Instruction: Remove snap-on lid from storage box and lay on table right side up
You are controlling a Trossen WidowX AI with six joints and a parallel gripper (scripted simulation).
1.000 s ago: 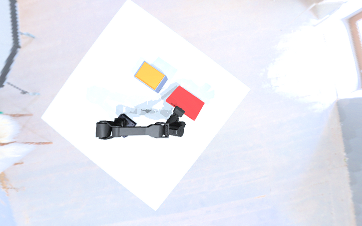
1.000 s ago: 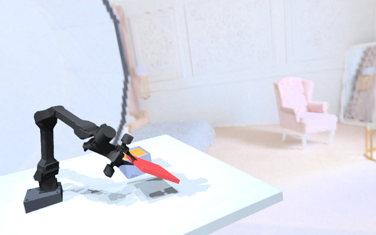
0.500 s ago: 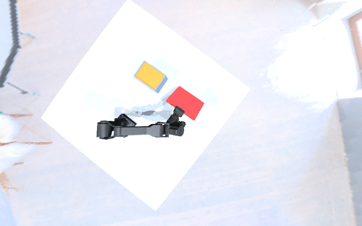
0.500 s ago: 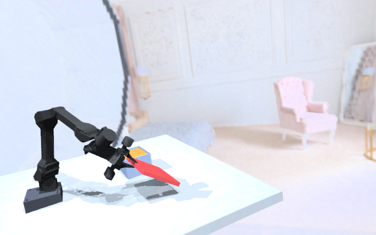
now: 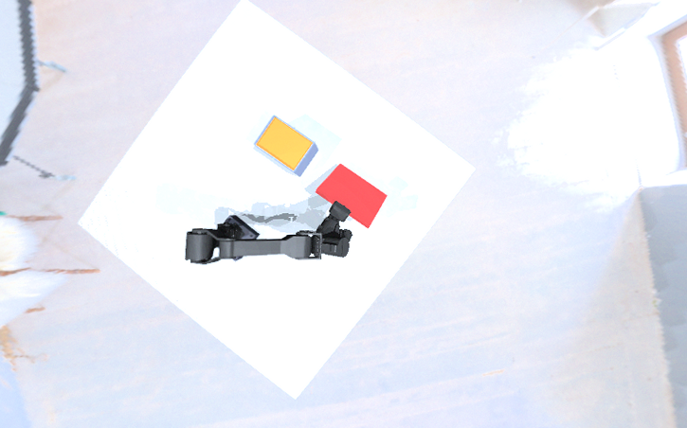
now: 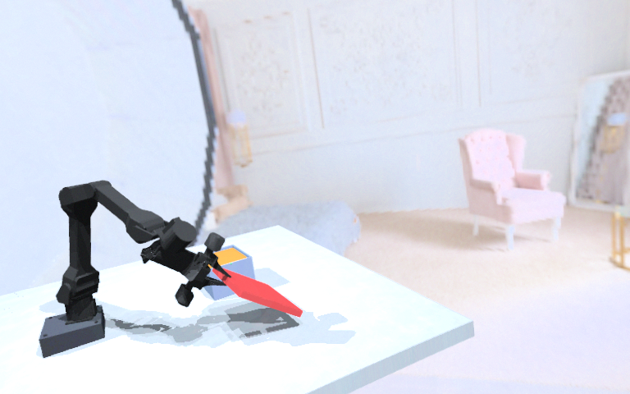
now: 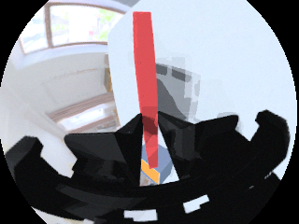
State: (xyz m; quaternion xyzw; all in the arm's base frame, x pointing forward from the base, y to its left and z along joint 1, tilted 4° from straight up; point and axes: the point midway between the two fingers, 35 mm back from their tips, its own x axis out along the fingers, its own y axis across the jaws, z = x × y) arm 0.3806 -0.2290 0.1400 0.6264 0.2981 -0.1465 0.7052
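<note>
Now: gripper tip 70 mm short of the red lid, 20 mm to the right of it and 50 mm above it. From my gripper tip the other things lie so: blue-grey storage box (10 mm behind, 340 mm to the left, 90 mm below).
</note>
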